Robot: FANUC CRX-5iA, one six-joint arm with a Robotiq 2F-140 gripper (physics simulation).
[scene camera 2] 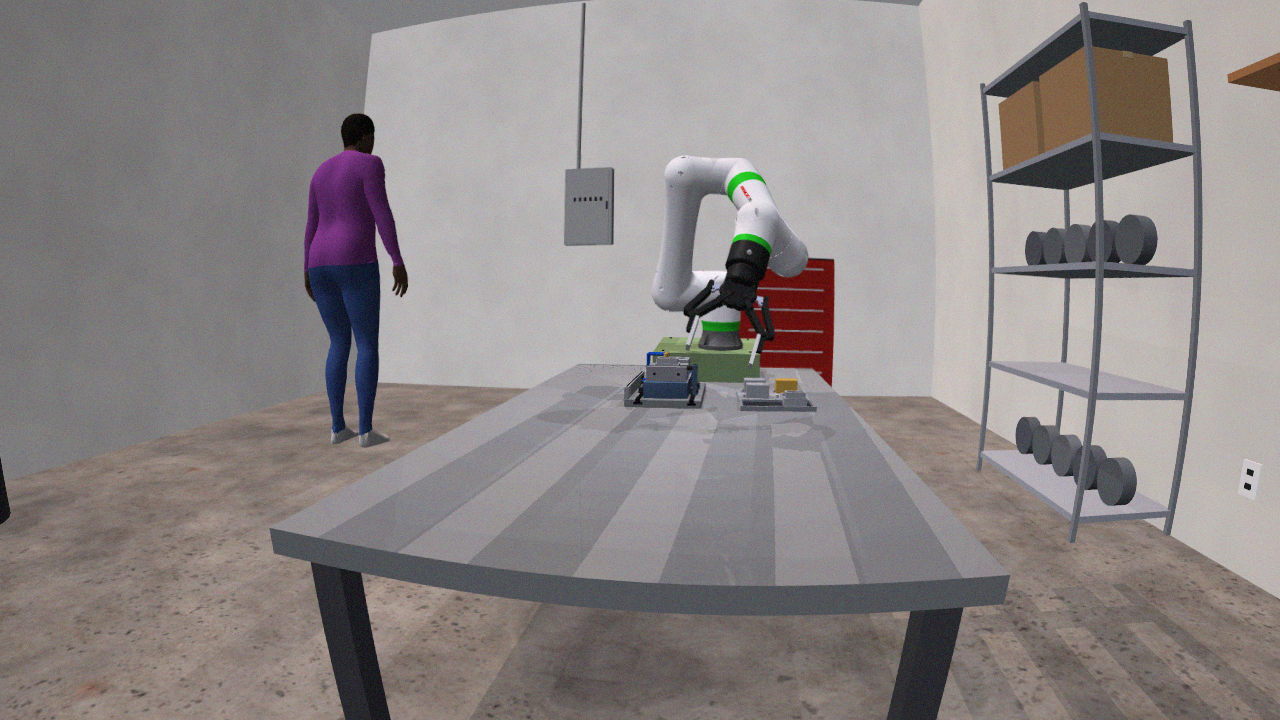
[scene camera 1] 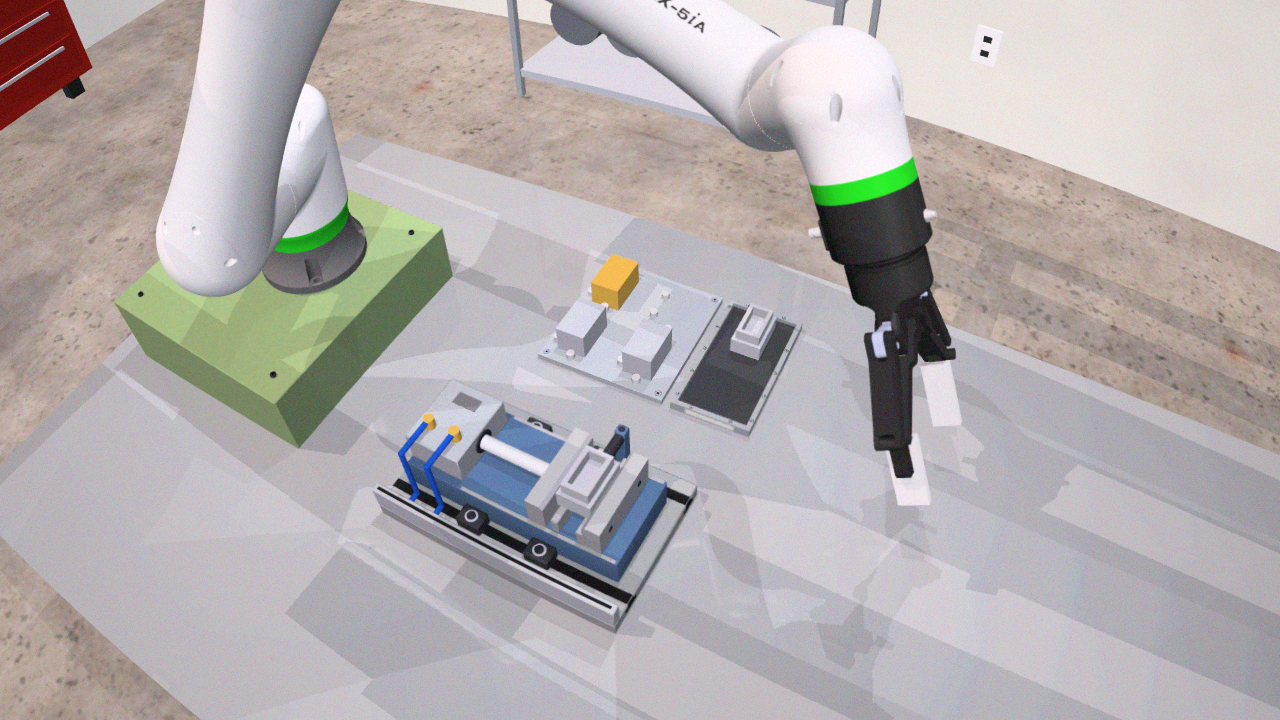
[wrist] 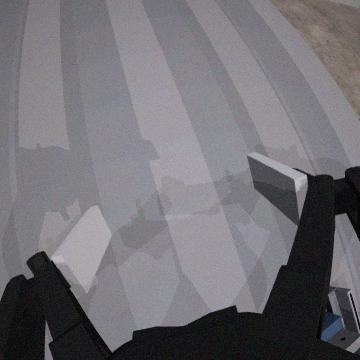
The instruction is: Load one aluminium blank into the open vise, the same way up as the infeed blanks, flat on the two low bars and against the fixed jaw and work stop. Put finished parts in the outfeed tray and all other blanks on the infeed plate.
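Frame: origin at the arm's base, x ahead, y left, z up, level; millimetres.
Seen in the pictures: gripper, between the fingertips: [scene camera 2: 718, 356] [scene camera 1: 932, 460] [wrist: 175, 196]; arm's base, origin of its link: [scene camera 2: 720, 347] [scene camera 1: 314, 254].
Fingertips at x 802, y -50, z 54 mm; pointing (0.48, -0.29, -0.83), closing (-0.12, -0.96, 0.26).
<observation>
Offsets run from my fingertips to a thing's top centre. "spot": to the spot under its first point.
My gripper [scene camera 1: 926, 436] [scene camera 2: 724, 342] [wrist: 175, 196] is open and empty, above the table to the right of the outfeed tray in the first scene view. The vise @(dz -53, dx -382, dy -112 mm) [scene camera 1: 646, 528] [scene camera 2: 669, 388] holds a light grey part @(dz -37, dx -312, dy -113 mm) [scene camera 1: 587, 477] with a rectangular pocket on top, between its jaws; whether they grip it, I cannot tell. Two plain grey blanks @(dz -108, dx -442, dy +128 mm) [scene camera 1: 580, 328] @(dz -108, dx -353, dy +125 mm) [scene camera 1: 646, 349] and an orange block @(dz -108, dx -438, dy +217 mm) [scene camera 1: 614, 281] [scene camera 2: 785, 385] stand on the infeed plate @(dz -144, dx -393, dy +171 mm) [scene camera 1: 691, 338]. A pocketed grey part @(dz -111, dx -244, dy +210 mm) [scene camera 1: 753, 329] lies at the back end of the dark outfeed tray [scene camera 1: 726, 385]. The two low bars are mostly hidden.
Blue hoses @(spot: dz -47, dx -463, dy -174 mm) [scene camera 1: 427, 470] rise at the vise's left end. The green robot base block [scene camera 1: 295, 380] stands behind left. A person in purple [scene camera 2: 347, 214] stands left of the table [scene camera 2: 626, 595]. A shelf rack [scene camera 2: 1095, 268] is on the right, a red cabinet [scene camera 2: 805, 313] behind the arm.
</observation>
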